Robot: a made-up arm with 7 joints.
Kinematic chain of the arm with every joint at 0, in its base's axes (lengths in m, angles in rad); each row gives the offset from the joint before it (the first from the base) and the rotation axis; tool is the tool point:
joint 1: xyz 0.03 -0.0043 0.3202 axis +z
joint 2: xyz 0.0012 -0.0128 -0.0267 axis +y
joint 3: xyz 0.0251 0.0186 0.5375 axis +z
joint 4: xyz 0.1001 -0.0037 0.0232 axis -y
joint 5: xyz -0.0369 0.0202 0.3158 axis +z
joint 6: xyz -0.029 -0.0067 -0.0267 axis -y
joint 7: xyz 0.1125 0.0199 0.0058 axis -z
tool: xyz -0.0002 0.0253 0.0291
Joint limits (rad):
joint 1: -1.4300..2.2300
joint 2: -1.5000..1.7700
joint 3: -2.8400..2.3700
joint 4: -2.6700..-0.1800
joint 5: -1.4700..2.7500
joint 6: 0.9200..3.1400
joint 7: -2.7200..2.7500
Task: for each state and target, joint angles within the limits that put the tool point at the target. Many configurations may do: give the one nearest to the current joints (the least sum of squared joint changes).
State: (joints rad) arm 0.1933 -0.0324 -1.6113 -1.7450 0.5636 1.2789 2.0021
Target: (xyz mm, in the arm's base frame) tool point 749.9 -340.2 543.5
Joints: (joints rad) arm 0.1913 0.8138 -1.1226 -1.5355 0.5315 1.3070 1.9572
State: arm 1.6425 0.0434 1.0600 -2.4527 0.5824 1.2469 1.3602
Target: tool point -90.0 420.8 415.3
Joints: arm 1.2303 0.3014 0.6793 -2.6126 0.6137 1.2941 1.3865
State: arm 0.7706 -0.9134 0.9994 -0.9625 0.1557 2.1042 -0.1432
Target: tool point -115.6 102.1 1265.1
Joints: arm 0.6894 -0.2361 0.7082 -0.6567 0.2929 1.8482 0.1687
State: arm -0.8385 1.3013 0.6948 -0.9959 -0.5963 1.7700 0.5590
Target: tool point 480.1 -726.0 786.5
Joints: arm -1.3329 0.8370 0.7217 -0.7191 -0.5459 1.8723 0.5423
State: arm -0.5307 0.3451 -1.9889 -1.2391 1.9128 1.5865 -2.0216
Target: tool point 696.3 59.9 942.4
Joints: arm 0.4424 0.9400 -2.0754 -0.5901 1.8058 1.5396 -1.9888
